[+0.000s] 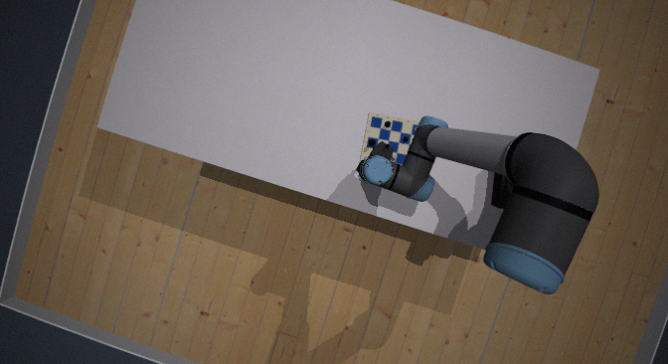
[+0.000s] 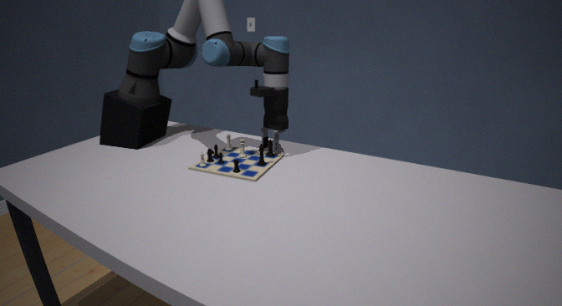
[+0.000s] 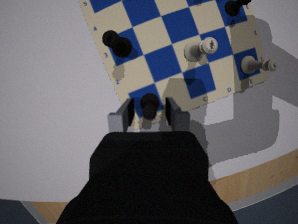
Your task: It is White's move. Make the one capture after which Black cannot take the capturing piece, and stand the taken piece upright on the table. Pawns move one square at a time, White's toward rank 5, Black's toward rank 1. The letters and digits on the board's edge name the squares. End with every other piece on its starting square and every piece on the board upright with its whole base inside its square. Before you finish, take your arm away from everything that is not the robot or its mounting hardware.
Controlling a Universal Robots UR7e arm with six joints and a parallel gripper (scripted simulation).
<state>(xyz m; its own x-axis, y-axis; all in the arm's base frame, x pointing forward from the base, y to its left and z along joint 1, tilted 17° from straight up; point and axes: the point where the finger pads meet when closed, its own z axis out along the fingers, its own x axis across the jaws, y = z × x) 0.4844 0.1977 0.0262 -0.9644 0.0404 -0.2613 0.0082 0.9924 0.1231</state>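
My gripper is now 1 cm above the black chess piece. The rest, counted from my hand: white piece (14 cm behind, 5 cm to the right, 1 cm below); then blue-and-cream chessboard (10 cm to the right, 4 cm below, 4 cm behind); then tall black piece (7 cm to the right, 3 cm ahead, 1 cm below).
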